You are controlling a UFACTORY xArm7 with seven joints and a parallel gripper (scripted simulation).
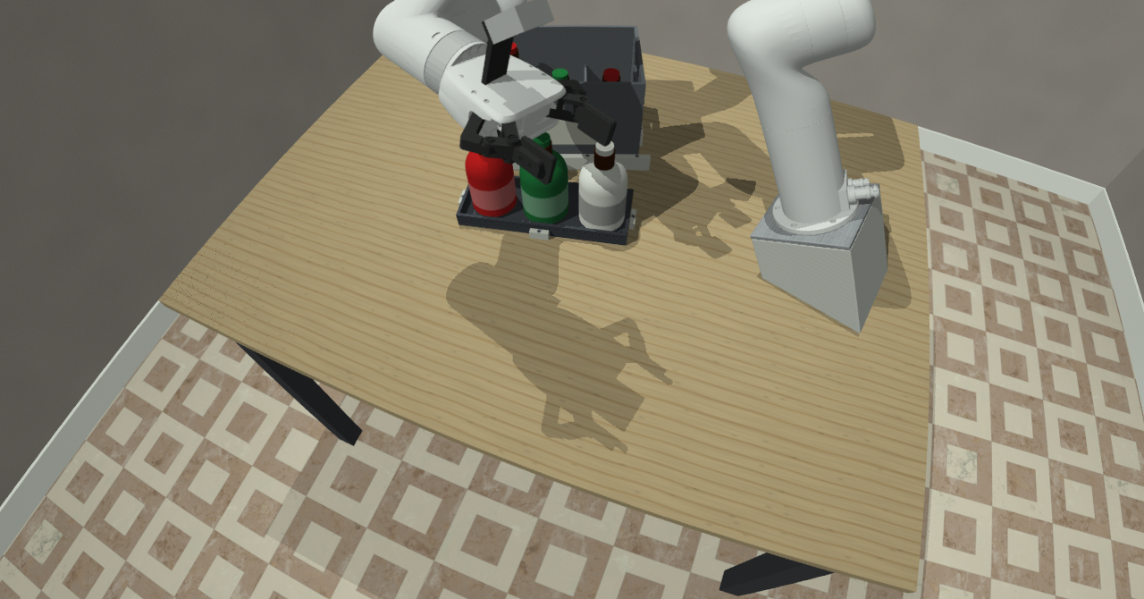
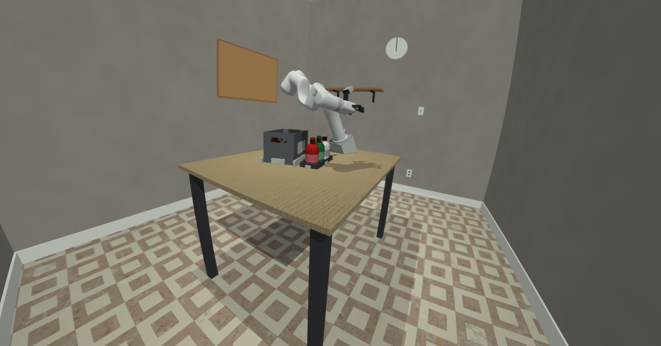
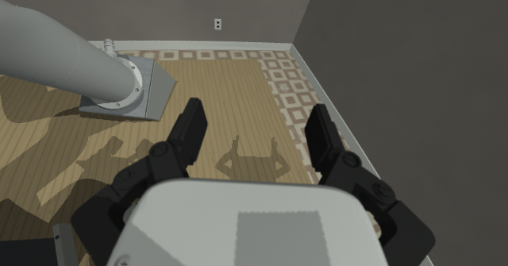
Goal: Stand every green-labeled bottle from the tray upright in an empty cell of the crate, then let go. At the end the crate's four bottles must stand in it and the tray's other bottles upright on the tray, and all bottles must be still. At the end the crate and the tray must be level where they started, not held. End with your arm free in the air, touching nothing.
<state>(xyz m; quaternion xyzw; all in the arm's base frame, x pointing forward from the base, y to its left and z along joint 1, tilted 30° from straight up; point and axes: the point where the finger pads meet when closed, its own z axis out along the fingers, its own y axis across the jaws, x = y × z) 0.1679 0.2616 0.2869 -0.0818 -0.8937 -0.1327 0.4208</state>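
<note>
My gripper is now 110 mm short of the green-labeled bottle, 180 mm to the left of it and 240 mm above it. The rest, counted from my hand: white bottle 10 mm ahead, 190 mm to the right, 240 mm below; then dark tray 110 mm ahead, 180 mm to the right, 310 mm below; then red bottle 190 mm ahead, 170 mm to the right, 240 mm below.
</note>
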